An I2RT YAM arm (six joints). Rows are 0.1 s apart.
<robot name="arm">
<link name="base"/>
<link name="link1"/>
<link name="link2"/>
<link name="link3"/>
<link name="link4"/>
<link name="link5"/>
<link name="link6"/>
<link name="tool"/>
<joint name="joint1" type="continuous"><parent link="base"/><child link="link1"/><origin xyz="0.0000 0.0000 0.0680"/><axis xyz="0 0 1"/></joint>
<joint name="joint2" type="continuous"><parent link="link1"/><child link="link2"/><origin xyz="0.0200 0.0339 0.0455" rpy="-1.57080 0.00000 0.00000"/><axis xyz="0 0 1"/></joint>
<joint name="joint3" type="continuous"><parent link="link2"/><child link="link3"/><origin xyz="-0.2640 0.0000 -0.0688" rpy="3.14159 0.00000 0.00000"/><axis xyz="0 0 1"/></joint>
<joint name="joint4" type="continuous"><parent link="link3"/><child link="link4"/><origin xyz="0.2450 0.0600 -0.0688"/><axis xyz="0 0 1"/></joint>
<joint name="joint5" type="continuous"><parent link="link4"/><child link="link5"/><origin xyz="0.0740 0.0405 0.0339" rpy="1.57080 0.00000 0.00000"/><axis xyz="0 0 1"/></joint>
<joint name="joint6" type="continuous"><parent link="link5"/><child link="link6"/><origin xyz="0.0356 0.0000 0.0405" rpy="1.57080 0.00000 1.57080"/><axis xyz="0 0 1"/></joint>
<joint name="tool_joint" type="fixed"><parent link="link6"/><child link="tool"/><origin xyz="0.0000 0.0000 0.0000" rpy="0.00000 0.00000 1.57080"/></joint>
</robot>
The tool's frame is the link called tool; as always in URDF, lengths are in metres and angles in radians. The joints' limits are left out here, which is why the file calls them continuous.
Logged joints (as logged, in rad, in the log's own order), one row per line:
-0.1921, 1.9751, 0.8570, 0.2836, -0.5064, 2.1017
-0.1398, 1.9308, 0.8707, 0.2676, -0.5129, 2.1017
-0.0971, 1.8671, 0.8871, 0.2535, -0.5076, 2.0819
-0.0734, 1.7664, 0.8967, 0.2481, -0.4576, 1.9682
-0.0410, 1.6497, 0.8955, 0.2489, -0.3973, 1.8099
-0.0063, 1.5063, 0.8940, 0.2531, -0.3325, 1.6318
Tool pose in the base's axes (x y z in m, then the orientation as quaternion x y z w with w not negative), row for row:
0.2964, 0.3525, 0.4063, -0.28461, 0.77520, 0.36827, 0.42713
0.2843, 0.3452, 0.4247, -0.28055, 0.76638, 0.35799, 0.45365
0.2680, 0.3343, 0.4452, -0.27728, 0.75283, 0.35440, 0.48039
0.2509, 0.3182, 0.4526, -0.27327, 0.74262, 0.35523, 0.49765
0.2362, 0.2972, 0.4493, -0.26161, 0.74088, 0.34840, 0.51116
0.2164, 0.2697, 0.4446, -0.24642, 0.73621, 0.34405, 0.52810
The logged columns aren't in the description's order. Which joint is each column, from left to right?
Columns, left to right: joint5, joint2, joint1, joint6, joint4, joint3.
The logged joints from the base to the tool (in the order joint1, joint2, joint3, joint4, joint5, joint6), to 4 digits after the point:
0.8570, 1.9751, 2.1017, -0.5064, -0.1921, 0.2836
0.8707, 1.9308, 2.1017, -0.5129, -0.1398, 0.2676
0.8871, 1.8671, 2.0819, -0.5076, -0.0971, 0.2535
0.8967, 1.7664, 1.9682, -0.4576, -0.0734, 0.2481
0.8955, 1.6497, 1.8099, -0.3973, -0.0410, 0.2489
0.8940, 1.5063, 1.6318, -0.3325, -0.0063, 0.2531

